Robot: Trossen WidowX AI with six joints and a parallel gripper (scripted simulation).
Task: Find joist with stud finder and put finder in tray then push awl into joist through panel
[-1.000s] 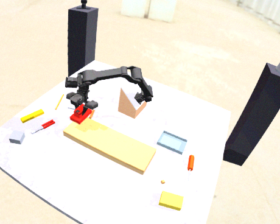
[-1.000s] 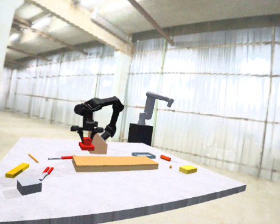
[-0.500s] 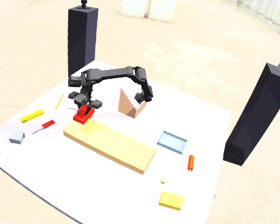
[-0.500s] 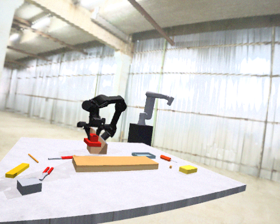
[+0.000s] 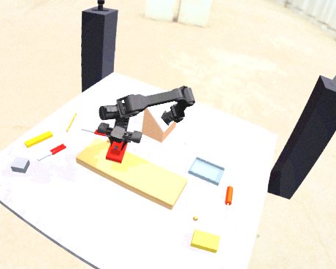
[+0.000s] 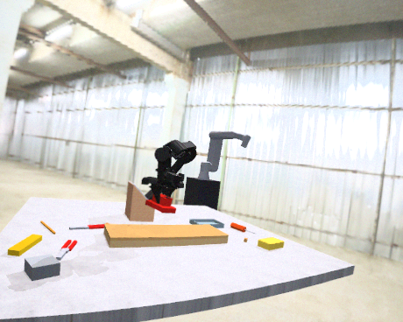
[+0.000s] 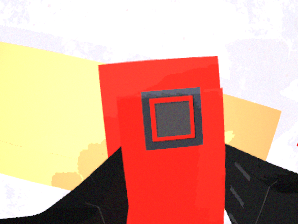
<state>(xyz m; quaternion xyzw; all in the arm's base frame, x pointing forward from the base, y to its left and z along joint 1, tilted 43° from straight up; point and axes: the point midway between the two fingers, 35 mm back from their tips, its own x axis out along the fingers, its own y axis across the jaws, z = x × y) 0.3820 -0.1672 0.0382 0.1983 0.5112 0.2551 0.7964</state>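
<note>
My gripper tip is 40 cm to the right of the tray, 22 cm past it and 15 cm above it. The rest, counted from my gripper tip: pencil 41 cm to the right, 23 cm behind, 16 cm below; red stud finder 2 cm above, 1 cm ahead; awl 25 cm behind, 16 cm below, 15 cm to the right.
</note>
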